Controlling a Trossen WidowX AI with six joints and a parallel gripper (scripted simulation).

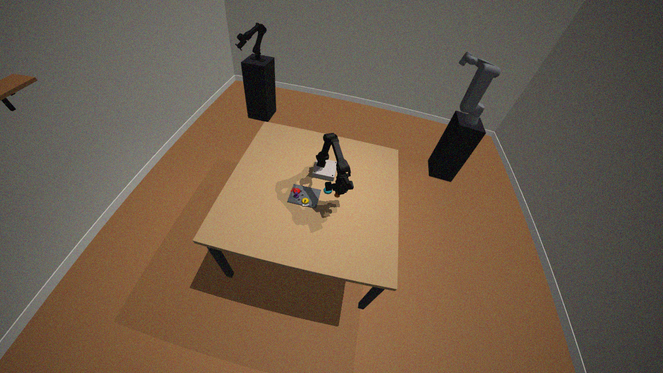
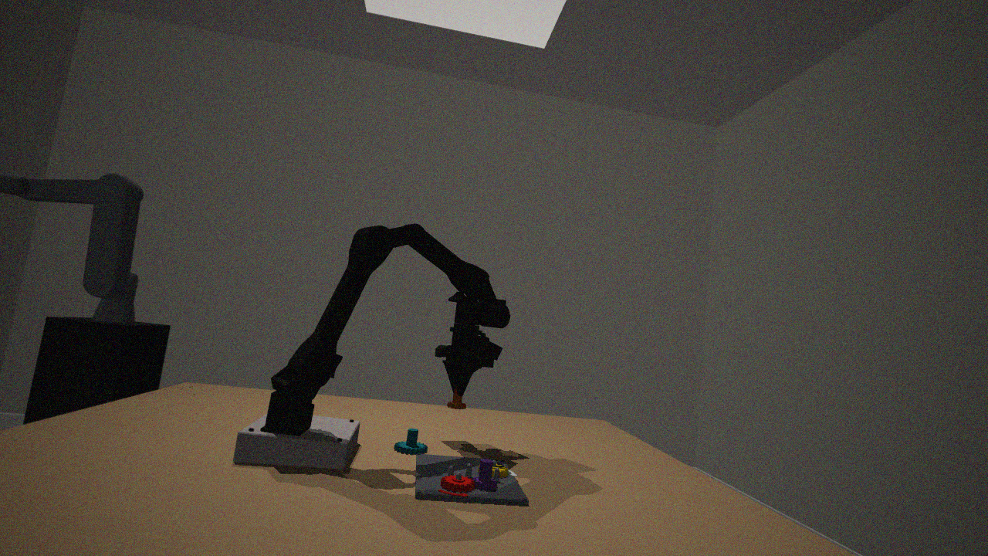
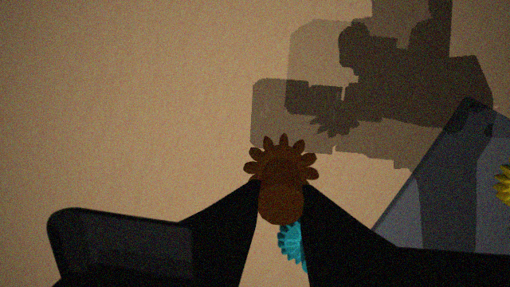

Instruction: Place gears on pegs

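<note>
Now: the purple gear 5 cm ahead of my gripper tip, 28 cm to the right of it and 8 cm below it. From my gripper tip the other things lie so: teal gear: 8 cm behind, 8 cm to the right, 9 cm below; yellow gear: 7 cm ahead, 21 cm to the right, 9 cm below; orange gear: 1 cm below.
</note>
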